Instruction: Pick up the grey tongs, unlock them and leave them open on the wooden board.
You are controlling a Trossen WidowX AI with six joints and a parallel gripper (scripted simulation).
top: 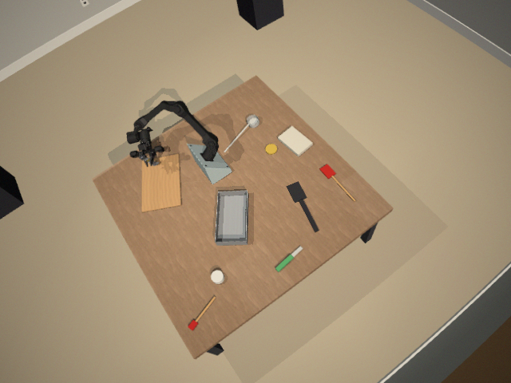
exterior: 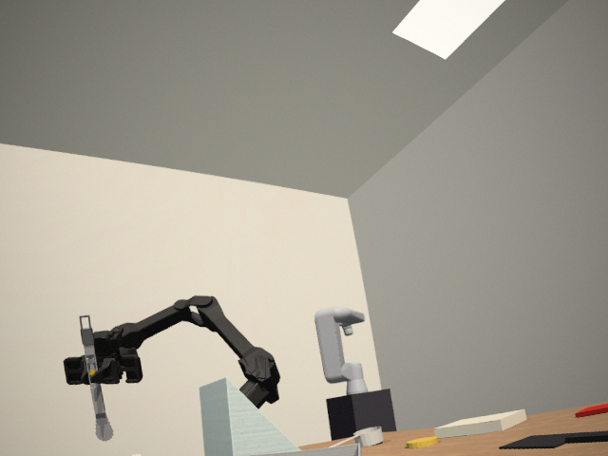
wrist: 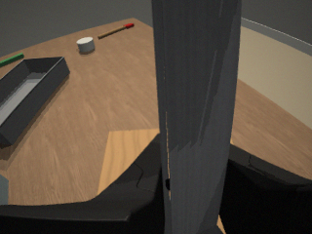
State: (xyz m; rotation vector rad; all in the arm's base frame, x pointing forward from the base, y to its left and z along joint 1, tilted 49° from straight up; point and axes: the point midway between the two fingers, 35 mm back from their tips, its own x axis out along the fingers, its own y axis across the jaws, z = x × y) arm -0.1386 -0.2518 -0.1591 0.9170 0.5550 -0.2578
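My gripper tip is now 10 mm past the wooden board and 200 mm above it. The rest, counted from my gripper tip: grey roasting tin (470 mm ahead, 230 mm to the left, 180 mm below); black spatula (620 mm ahead, 590 mm to the left, 200 mm below); cream block (270 mm ahead, 810 mm to the left, 190 mm below).
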